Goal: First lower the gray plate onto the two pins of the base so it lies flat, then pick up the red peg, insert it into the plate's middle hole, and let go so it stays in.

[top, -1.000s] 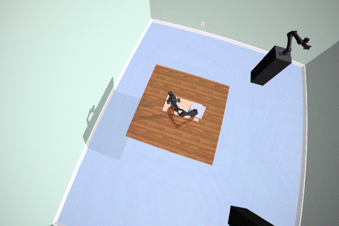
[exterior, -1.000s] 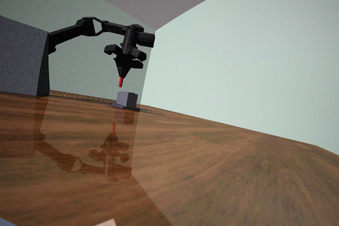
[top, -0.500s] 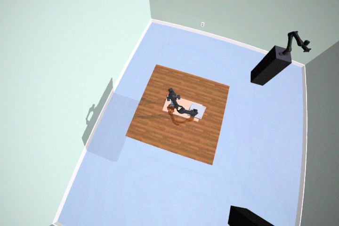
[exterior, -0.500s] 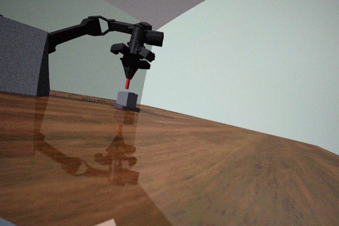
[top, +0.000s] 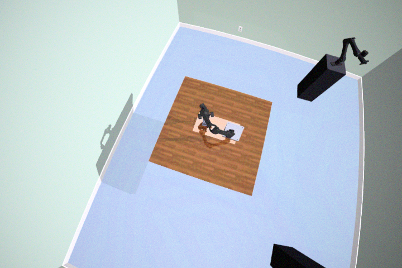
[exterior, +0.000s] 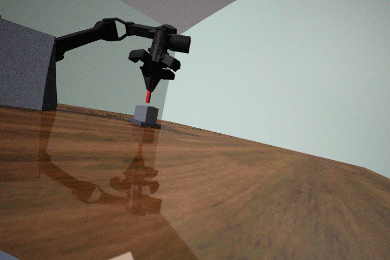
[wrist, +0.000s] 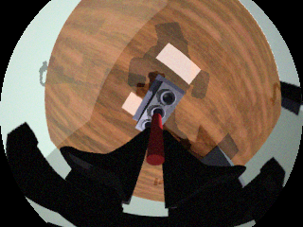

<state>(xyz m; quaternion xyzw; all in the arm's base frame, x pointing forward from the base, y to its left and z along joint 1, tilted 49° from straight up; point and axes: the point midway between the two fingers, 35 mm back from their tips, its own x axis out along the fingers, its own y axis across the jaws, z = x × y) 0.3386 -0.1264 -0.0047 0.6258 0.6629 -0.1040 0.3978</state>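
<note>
Now: gripper tip right at the red peg. The rest, counted from my gripper tip: base 10 cm below; then gray plate 7 cm below.
</note>
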